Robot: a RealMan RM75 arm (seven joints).
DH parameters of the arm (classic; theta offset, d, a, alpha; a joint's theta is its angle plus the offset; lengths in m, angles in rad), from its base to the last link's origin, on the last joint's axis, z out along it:
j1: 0 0.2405 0 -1.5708
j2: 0 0 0 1.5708
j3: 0 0.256 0 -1.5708
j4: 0 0 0 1.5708
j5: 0 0.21 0 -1.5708
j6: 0 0 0 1.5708
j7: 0 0.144 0 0
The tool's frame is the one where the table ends.
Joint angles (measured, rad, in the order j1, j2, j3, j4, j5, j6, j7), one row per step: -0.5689, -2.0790, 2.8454, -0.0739, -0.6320, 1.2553, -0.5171; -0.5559, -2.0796, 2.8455, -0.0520, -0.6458, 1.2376, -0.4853; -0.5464, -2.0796, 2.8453, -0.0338, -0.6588, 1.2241, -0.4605; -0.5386, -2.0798, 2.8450, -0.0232, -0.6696, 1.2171, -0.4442; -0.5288, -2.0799, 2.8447, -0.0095, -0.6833, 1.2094, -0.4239; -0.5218, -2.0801, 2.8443, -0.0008, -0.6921, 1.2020, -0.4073; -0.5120, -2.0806, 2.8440, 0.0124, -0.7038, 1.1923, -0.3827; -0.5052, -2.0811, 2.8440, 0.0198, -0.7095, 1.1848, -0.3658; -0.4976, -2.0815, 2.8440, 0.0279, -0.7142, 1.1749, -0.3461
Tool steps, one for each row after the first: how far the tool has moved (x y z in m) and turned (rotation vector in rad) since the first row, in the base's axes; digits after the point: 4 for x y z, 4 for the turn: -0.0016, -0.0030, -0.0033, 0.0133, 0.0073, 0.0054; -0.0025, -0.0049, -0.0056, 0.0250, 0.0113, 0.0099; -0.0035, -0.0065, -0.0067, 0.0348, 0.0127, 0.0149; -0.0046, -0.0085, -0.0080, 0.0468, 0.0136, 0.0206; -0.0059, -0.0100, -0.0090, 0.0557, 0.0183, 0.0248; -0.0072, -0.0122, -0.0106, 0.0671, 0.0248, 0.0289; -0.0086, -0.0139, -0.0118, 0.0734, 0.0325, 0.0316; -0.0103, -0.0160, -0.0133, 0.0791, 0.0438, 0.0343
